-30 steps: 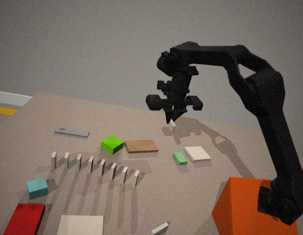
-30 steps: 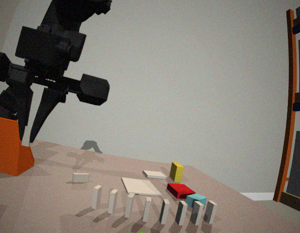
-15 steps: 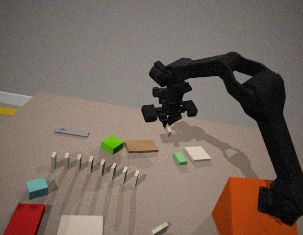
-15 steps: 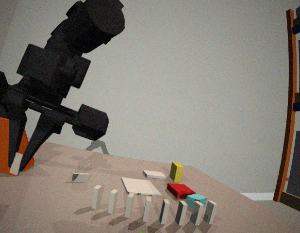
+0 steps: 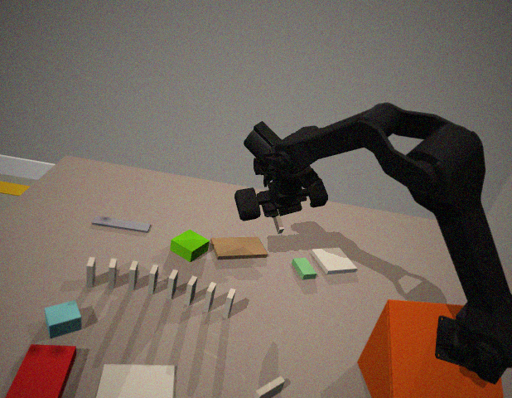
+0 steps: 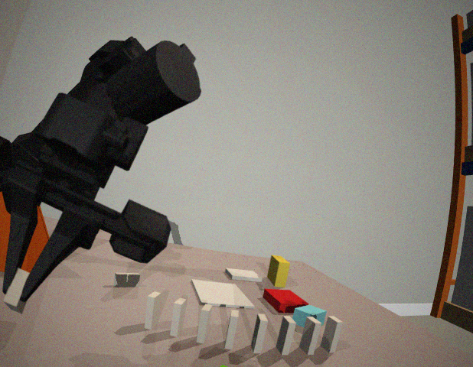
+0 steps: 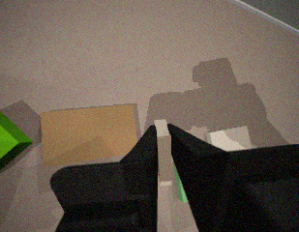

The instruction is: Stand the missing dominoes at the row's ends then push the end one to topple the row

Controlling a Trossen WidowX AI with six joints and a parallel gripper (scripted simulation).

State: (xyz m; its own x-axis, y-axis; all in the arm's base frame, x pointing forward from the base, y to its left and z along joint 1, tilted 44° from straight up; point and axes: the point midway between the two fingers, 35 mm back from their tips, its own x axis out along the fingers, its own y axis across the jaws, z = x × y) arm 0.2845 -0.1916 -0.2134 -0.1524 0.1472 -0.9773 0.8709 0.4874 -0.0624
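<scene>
My gripper tip is now 9 cm above the brown plate, 6 cm short of it and 2 cm to the right of it. From my gripper tip the other things lie so: green block: 17 cm ahead, 8 cm below, 6 cm to the left; grey strip: 34 cm ahead, 10 cm below, 1 cm to the left; light green piece: 9 cm below, 9 cm behind, 5 cm to the left.
</scene>
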